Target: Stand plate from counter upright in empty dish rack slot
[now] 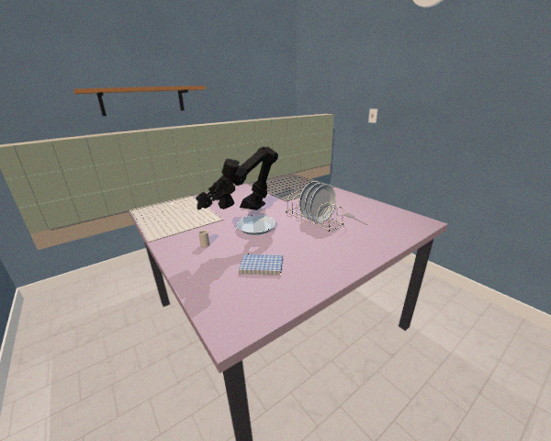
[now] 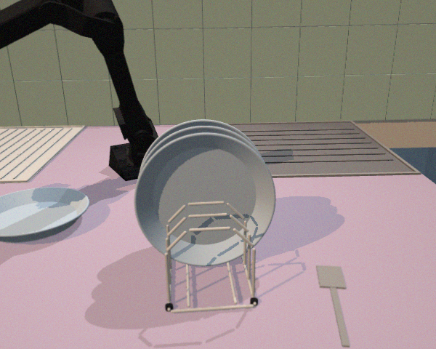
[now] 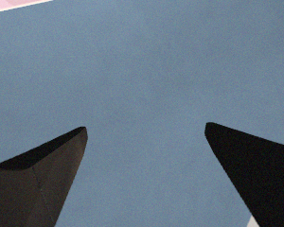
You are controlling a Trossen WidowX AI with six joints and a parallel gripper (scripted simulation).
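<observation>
Now: the small cup 24 cm below my hand, 12 cm behind it and 1 cm to the left of it. Also, from my hand: white slatted mat (56 cm behind, 25 cm below, 7 cm to the left); spatula (73 cm to the left, 26 cm below, 24 cm ahead); grey drain mat (93 cm to the left, 42 cm behind, 26 cm below).
</observation>
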